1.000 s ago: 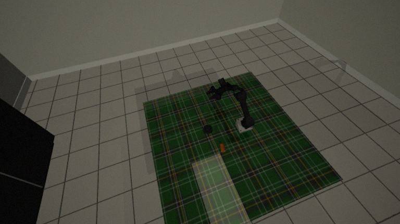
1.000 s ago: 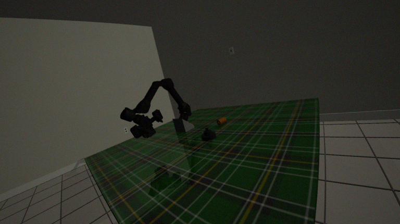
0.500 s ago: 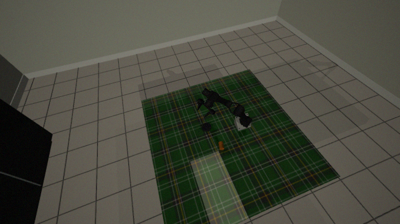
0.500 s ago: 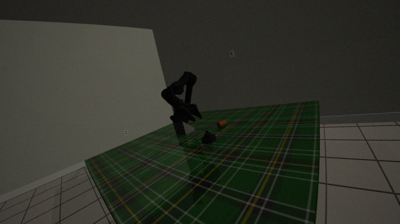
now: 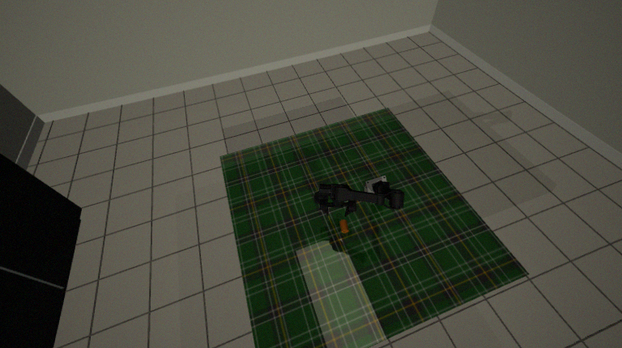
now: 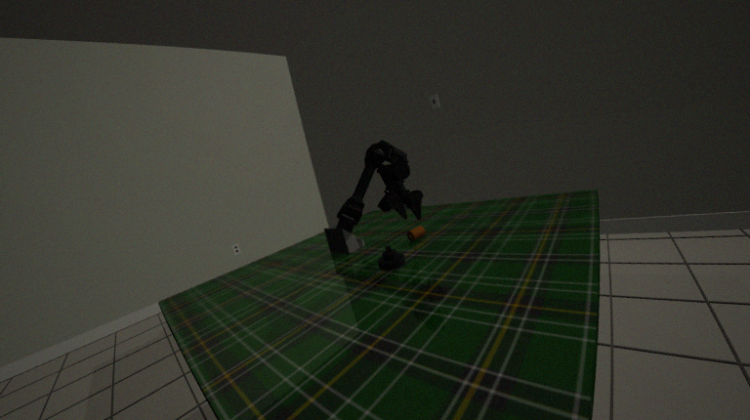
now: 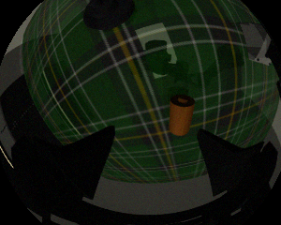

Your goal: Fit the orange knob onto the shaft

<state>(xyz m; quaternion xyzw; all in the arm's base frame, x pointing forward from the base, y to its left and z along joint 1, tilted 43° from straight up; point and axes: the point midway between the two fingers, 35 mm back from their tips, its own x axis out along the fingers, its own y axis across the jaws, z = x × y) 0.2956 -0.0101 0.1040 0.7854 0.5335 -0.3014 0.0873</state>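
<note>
The orange knob lies 3 cm behind my gripper tip, 4 cm to the left of it and 7 cm below it. The rest, counted from my gripper tip: D-shaped shaft (1 cm ahead, 18 cm to the right, 6 cm below).
</note>
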